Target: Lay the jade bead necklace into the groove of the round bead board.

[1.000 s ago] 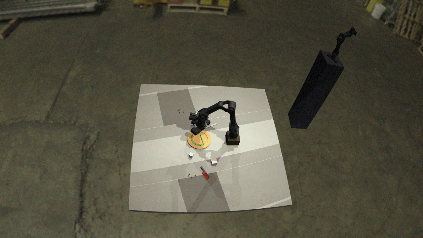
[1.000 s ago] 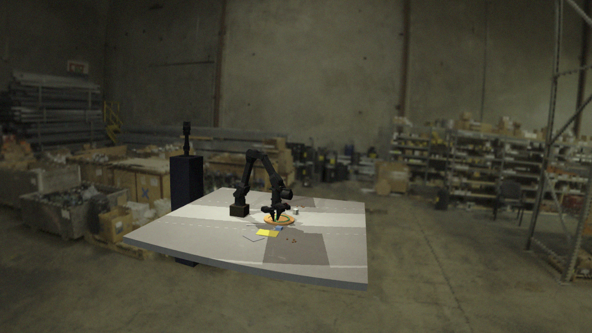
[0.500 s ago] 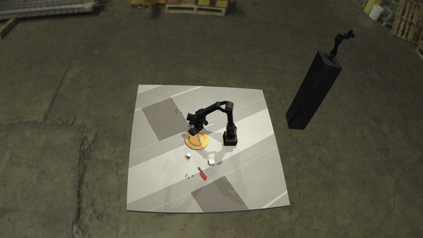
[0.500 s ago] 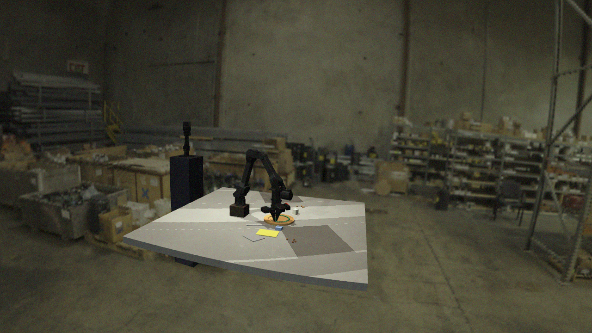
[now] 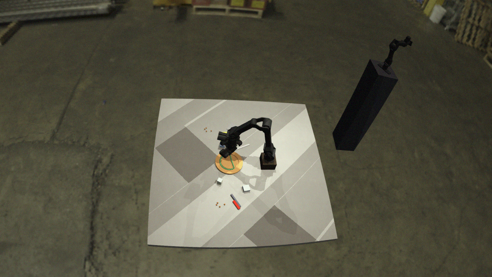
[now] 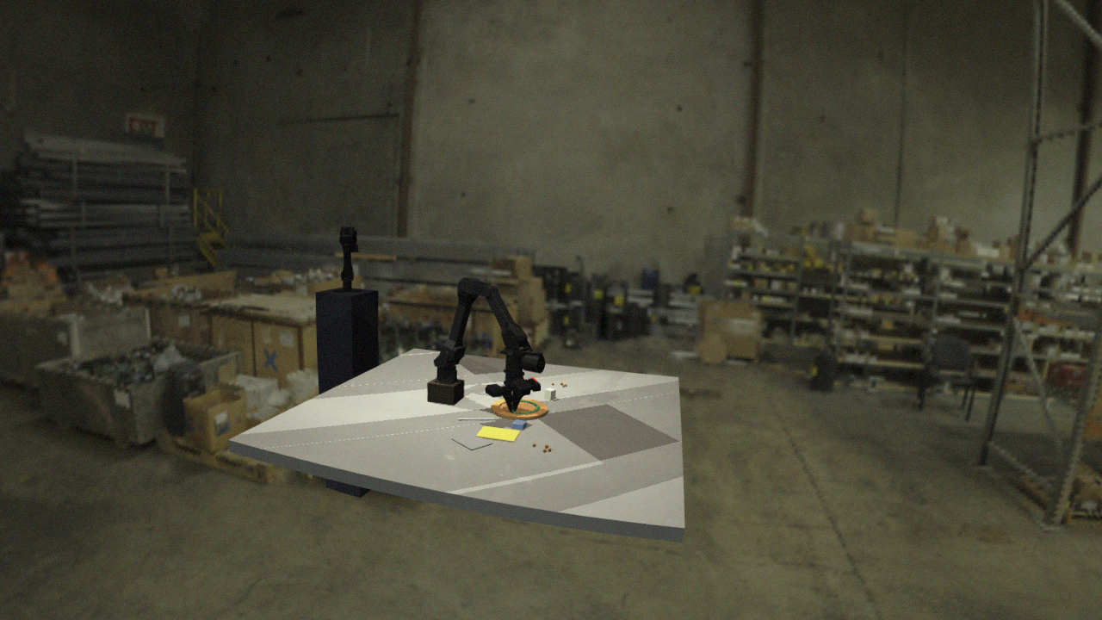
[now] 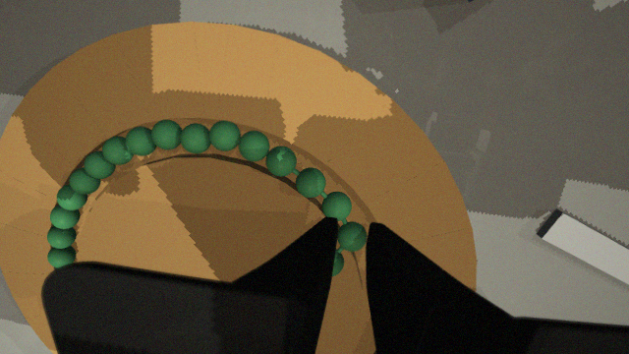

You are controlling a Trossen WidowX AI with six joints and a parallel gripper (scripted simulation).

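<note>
Right now my gripper tip is 6 cm short of the blue block, 9 cm to the left of it and 1 cm above it. Round my gripper tip: yellow pad 2 cm ahead, 18 cm to the right, 1 cm below; white strip 10 cm behind, 9 cm to the right, 1 cm below; cream cube 6 cm ahead, 23 cm to the left.
</note>
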